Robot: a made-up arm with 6 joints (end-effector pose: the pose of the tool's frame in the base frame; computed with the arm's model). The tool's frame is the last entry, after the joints.
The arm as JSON. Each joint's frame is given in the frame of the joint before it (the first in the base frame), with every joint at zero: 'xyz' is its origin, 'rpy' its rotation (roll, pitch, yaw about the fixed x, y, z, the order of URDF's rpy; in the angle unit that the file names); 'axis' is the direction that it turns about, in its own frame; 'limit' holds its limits. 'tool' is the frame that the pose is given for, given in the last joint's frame.
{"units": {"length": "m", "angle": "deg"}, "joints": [
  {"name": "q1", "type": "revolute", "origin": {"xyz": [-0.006, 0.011, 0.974], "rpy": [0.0, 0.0, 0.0]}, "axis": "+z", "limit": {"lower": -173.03, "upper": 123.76}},
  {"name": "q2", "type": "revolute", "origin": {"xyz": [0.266, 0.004, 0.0], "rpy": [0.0, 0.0, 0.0]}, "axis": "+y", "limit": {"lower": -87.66, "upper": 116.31}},
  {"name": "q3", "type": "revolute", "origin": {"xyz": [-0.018, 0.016, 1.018], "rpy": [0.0, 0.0, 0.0]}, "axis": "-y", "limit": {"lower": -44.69, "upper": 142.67}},
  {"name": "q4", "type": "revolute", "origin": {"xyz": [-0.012, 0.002, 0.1], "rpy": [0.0, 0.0, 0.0]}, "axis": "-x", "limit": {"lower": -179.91, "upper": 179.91}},
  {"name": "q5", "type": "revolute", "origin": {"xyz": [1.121, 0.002, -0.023], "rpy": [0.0, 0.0, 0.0]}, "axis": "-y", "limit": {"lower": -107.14, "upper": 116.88}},
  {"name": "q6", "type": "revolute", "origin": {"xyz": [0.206, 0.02, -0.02], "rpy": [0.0, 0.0, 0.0]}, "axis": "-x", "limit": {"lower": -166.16, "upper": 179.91}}
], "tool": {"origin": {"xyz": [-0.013, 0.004, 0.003], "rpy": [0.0, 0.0, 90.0]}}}
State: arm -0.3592 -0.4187 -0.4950 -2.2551 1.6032 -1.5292
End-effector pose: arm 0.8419 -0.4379 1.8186 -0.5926 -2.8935 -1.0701
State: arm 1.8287 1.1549 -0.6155 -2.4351 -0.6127 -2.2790
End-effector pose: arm -0.4047 1.1068 0.1261 1.1272 -0.6339 -1.3734
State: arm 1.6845 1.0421 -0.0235 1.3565 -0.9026 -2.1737
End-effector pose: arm -0.0509 1.7790 0.4617 0.1706 0.8477 1.8911
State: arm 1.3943 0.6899 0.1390 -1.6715 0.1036 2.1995
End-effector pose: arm 0.3117 2.0631 1.1946 -0.7224 0.9162 2.7935
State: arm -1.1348 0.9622 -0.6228 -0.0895 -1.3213 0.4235
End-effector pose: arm 0.4624 -0.8335 0.4341 2.8529 0.5746 0.6734
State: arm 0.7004 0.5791 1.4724 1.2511 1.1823 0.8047
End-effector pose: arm 1.0056 1.0870 2.8477 -2.5006 -0.8742 0.1514
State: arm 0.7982 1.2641 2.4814 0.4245 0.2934 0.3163
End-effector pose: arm 1.0621 1.1822 2.5529 -1.2934 -1.2109 1.3648
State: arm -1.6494 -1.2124 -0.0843 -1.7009 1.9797 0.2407
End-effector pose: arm -0.1202 0.3607 2.3071 -1.9276 -1.9567 -1.1701
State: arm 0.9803 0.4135 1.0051 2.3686 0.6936 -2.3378
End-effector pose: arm 0.8813 1.4598 2.6438 -0.2822 -0.0558 2.9967
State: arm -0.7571 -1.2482 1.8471 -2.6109 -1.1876 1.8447
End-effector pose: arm -1.2950 1.3781 1.0394 2.2154 -0.2325 -0.4146
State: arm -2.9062 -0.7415 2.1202 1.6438 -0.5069 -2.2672
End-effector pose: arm 1.6012 0.5117 1.9740 -2.5155 1.0114 0.5158
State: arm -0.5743 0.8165 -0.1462 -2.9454 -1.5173 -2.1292
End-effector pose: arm 1.6014 -0.9728 0.9610 -1.0589 0.6495 0.7612
